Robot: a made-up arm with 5 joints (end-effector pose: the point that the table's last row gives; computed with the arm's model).
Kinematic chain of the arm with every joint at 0, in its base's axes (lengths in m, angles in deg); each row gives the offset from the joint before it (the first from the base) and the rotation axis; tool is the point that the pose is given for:
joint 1: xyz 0 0 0.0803 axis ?
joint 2: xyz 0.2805 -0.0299 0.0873 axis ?
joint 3: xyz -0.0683 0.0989 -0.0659 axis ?
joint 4: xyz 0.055 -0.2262 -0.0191 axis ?
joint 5: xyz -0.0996 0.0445 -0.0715 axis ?
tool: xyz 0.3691 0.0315 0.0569
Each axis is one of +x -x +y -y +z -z.
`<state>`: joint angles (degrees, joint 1 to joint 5).
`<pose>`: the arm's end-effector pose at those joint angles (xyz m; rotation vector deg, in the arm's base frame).
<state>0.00 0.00 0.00 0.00 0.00</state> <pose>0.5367 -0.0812 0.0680 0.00 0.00 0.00</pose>
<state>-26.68 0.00 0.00 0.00 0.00</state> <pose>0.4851 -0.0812 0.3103 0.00 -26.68 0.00</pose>
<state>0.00 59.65 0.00 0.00 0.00</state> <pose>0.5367 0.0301 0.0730 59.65 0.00 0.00</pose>
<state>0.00 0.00 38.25 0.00 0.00</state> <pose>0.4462 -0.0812 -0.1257 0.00 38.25 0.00</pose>
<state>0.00 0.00 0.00 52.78 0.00</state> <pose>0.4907 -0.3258 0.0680 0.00 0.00 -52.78</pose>
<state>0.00 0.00 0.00 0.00 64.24</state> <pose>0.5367 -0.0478 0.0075 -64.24 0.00 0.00</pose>
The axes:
joint 1: +y
joint 2: +x
joint 3: +y
joint 4: -z
joint 5: -x

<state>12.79 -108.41 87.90 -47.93 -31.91</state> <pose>0.2065 -0.3194 0.1133 -31.48 73.97 -62.07</pose>
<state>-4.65 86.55 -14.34 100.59 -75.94</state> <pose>0.2505 0.0564 -0.2106 120.81 -1.60 -133.24</pose>
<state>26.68 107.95 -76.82 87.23 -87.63</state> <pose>0.1235 0.1147 -0.2987 -50.45 65.53 102.71</pose>
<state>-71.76 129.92 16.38 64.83 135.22</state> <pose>0.1204 0.4034 0.4468 -42.82 -28.49 35.57</pose>
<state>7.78 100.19 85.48 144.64 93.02</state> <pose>0.0409 0.0041 -0.2048 -96.92 109.16 51.97</pose>
